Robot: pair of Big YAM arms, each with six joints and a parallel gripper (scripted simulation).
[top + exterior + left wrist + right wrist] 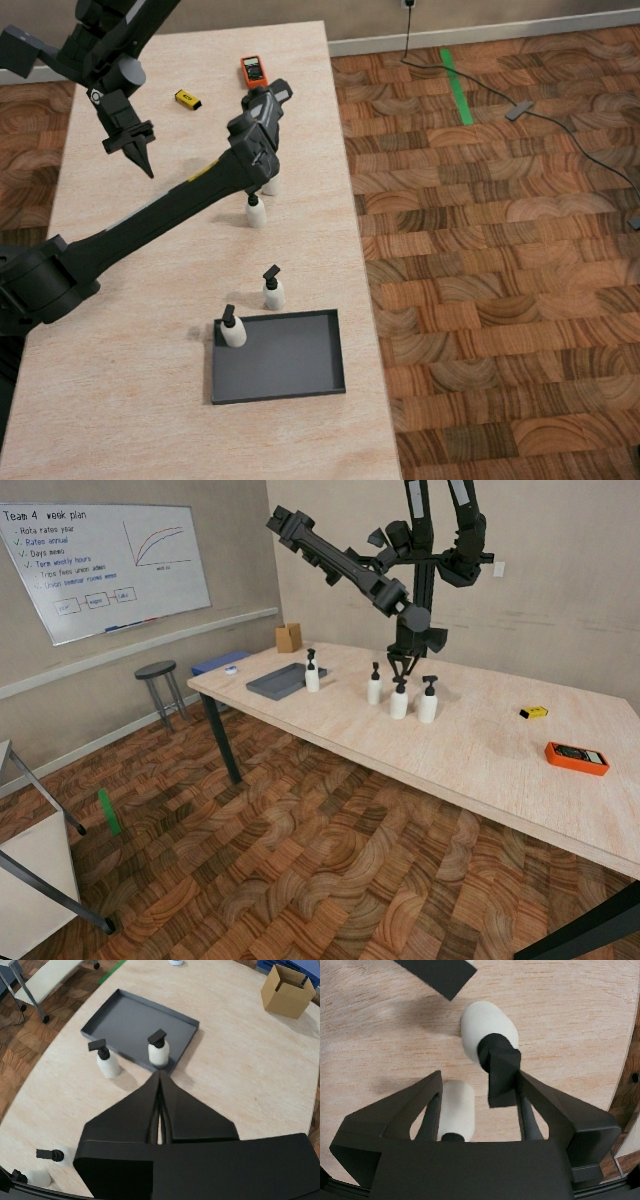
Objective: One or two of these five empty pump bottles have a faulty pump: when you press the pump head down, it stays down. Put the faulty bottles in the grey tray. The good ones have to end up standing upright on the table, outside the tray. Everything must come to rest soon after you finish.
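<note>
The grey tray lies 510 mm to the right of my right hand, 130 mm below it and 30 mm ahead of it. The rest, counted from my right hand: orange multimeter (480 mm to the left, 120 mm below, 60 mm behind).
</note>
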